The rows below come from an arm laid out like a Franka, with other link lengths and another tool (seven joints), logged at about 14 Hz.
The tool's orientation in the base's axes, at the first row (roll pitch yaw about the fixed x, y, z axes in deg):
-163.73, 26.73, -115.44
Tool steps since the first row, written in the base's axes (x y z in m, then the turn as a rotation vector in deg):
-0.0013, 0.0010, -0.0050, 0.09, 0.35, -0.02
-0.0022, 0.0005, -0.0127, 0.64, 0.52, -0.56
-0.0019, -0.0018, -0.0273, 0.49, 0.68, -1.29
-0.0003, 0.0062, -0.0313, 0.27, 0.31, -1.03
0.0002, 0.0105, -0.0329, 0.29, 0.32, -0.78
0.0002, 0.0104, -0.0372, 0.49, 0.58, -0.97
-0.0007, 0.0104, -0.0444, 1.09, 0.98, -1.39
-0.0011, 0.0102, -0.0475, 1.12, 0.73, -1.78
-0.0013, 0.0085, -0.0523, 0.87, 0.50, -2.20
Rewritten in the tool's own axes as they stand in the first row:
0.0019, 0.0028, 0.0040, -0.31, 0.12, 0.15
0.0062, 0.0052, 0.0101, -0.41, -0.11, 0.90
0.0145, 0.0074, 0.0221, -0.16, 0.28, 1.50
0.0092, 0.0113, 0.0284, 0.11, 0.20, 1.09
0.0063, 0.0136, 0.0311, -0.02, 0.13, 0.88
0.0083, 0.0146, 0.0348, -0.22, 0.15, 1.20
0.0119, 0.0172, 0.0406, -0.58, -0.02, 1.93
0.0136, 0.0181, 0.0430, -0.22, -0.08, 2.21
0.0172, 0.0186, 0.0466, 0.25, 0.11, 2.40

